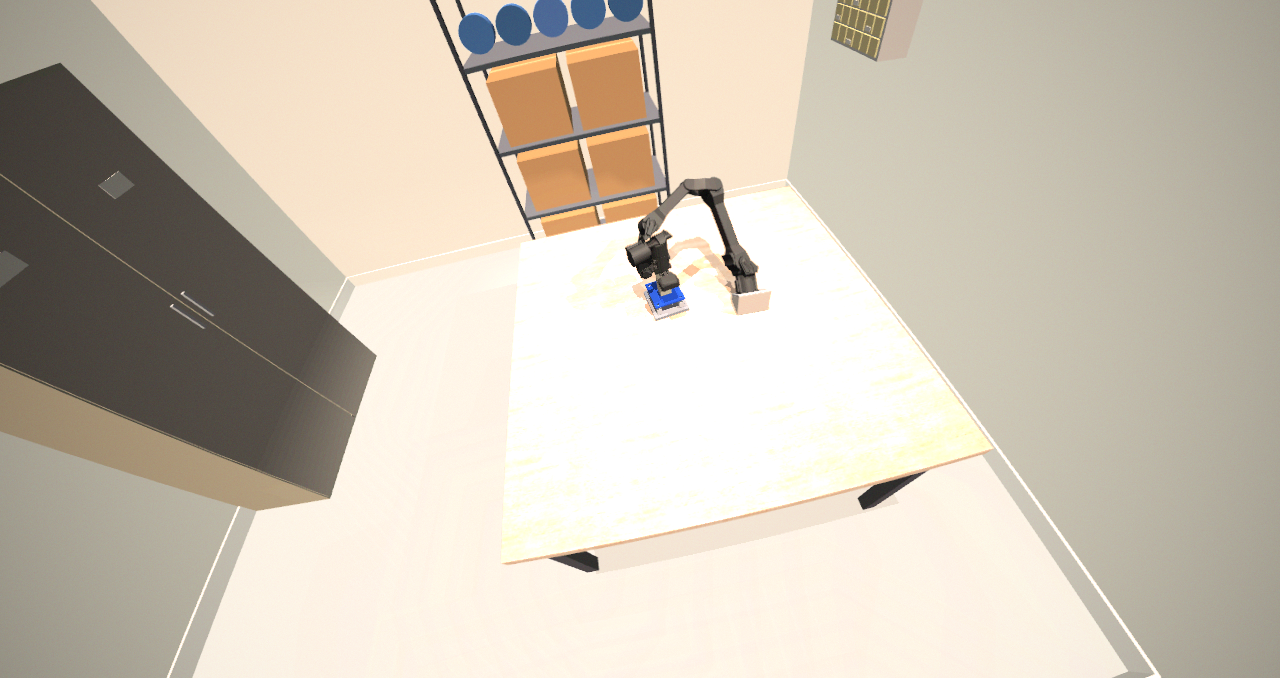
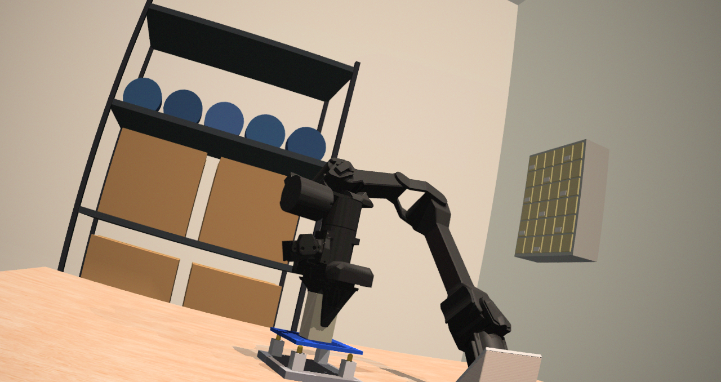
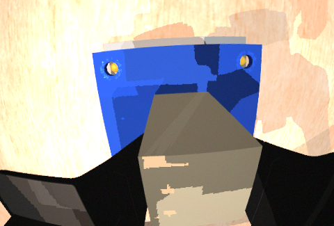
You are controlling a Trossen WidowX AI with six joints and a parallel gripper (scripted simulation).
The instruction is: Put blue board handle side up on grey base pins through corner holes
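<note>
The blue board is 1 cm below my gripper tip. Also, from my gripper tip: grey base 7 cm below.
</note>
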